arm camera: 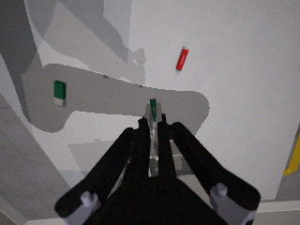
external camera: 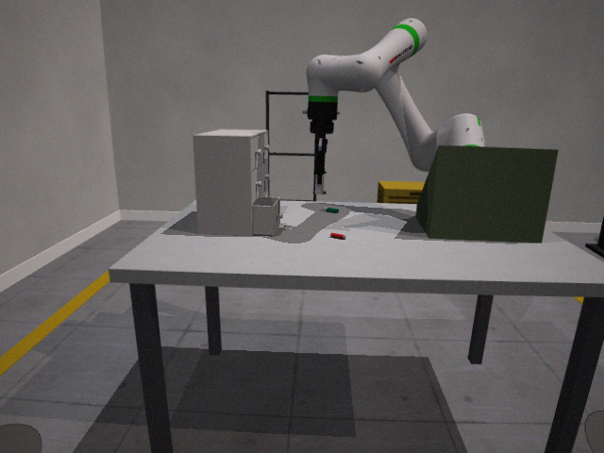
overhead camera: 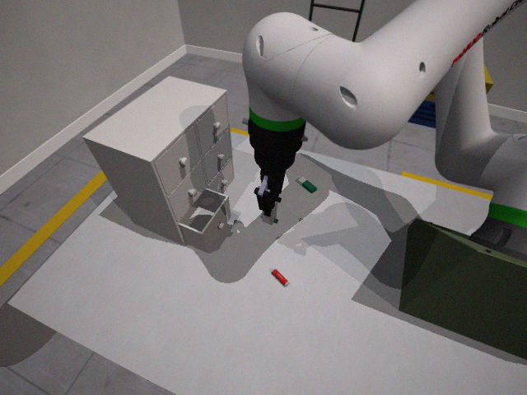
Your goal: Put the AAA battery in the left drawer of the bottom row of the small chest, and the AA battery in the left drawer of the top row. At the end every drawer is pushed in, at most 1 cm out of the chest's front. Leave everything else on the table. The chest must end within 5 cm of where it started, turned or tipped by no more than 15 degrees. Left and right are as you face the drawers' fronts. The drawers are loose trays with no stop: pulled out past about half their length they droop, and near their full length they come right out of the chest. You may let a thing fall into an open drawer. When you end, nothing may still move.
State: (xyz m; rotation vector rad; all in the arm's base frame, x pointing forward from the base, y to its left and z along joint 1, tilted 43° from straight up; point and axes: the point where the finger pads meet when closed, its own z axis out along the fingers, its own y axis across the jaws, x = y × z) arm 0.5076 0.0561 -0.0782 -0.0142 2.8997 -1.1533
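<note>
My gripper is now 30 mm above the green battery. From my hand the other things lie so: green-and-white battery (20 mm behind, 270 mm to the right, 150 mm below); red battery (70 mm behind, 80 mm to the left, 150 mm below).
</note>
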